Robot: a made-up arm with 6 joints. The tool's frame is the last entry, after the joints. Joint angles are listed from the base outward.
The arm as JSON. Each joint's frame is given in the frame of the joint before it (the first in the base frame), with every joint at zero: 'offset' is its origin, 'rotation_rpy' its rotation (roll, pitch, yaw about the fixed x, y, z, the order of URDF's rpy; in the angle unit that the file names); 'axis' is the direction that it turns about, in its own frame. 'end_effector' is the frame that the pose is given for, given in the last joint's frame.
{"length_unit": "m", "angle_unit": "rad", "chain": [
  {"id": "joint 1", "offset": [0.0, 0.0, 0.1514], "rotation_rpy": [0.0, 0.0, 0.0], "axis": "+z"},
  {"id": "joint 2", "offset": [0.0, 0.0, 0.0], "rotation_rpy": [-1.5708, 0.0, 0.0], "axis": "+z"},
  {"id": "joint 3", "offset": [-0.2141, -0.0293, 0.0], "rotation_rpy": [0.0, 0.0, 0.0], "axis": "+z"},
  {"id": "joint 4", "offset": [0.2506, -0.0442, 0.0], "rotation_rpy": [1.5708, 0.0, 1.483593], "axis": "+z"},
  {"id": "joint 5", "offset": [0.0, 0.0, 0.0], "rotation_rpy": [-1.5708, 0.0, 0.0], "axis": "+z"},
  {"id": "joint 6", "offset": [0.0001, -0.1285, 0.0], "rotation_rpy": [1.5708, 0.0, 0.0], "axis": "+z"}
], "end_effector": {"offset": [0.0, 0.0, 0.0], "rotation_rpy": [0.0, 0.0, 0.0]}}
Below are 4 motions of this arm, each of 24 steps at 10 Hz.
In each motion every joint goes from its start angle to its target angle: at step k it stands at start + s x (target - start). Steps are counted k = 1, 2, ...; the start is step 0. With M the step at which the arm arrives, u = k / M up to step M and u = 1 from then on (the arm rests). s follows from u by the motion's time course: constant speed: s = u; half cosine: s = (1 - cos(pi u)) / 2; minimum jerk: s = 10 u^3 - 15 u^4 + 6 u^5.
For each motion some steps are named. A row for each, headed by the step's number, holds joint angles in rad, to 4 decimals.
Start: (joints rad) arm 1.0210 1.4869 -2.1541 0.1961 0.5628 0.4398
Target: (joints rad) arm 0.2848 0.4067 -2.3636 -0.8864 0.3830 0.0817
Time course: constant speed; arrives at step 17
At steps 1, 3, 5, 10, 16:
1: 0.9777 1.4234 -2.1664 0.1324 0.5522 0.4187
3: 0.8911 1.2963 -2.1911 0.0051 0.5311 0.3766
5: 0.8045 1.1692 -2.2157 -0.1223 0.5099 0.3345
10: 0.5879 0.8515 -2.2773 -0.4407 0.4570 0.2292
16: 0.3281 0.4702 -2.3513 -0.8227 0.3936 0.1028

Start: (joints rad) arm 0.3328 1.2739 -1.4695 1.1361 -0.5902 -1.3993
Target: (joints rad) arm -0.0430 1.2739 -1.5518 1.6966 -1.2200 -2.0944
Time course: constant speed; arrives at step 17
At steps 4, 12, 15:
4: 0.2444 1.2739 -1.4889 1.2680 -0.7384 -1.5629
12: 0.0675 1.2739 -1.5276 1.5317 -1.0348 -1.8900
15: 0.0012 1.2739 -1.5421 1.6307 -1.1459 -2.0126

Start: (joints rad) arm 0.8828 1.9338 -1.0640 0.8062 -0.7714 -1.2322
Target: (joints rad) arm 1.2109 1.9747 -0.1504 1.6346 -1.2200 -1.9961
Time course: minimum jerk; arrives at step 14
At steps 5, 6, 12, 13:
5: 0.9636 1.9439 -0.8389 1.0103 -0.8819 -1.4204
6: 1.0035 1.9488 -0.7279 1.1110 -0.9364 -1.5132
12: 1.2033 1.9737 -0.1717 1.6153 -1.2096 -1.9783
13: 1.2098 1.9746 -0.1534 1.6319 -1.2185 -1.9936

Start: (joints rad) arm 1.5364 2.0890 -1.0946 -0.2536 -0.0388 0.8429
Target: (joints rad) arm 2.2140 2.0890 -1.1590 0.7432 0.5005 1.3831
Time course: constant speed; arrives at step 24
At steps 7, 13, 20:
7: 1.7340 2.0890 -1.1134 0.0371 0.1185 1.0005
13: 1.9034 2.0890 -1.1295 0.2863 0.2533 1.1355
20: 2.1011 2.0890 -1.1483 0.5771 0.4106 1.2931

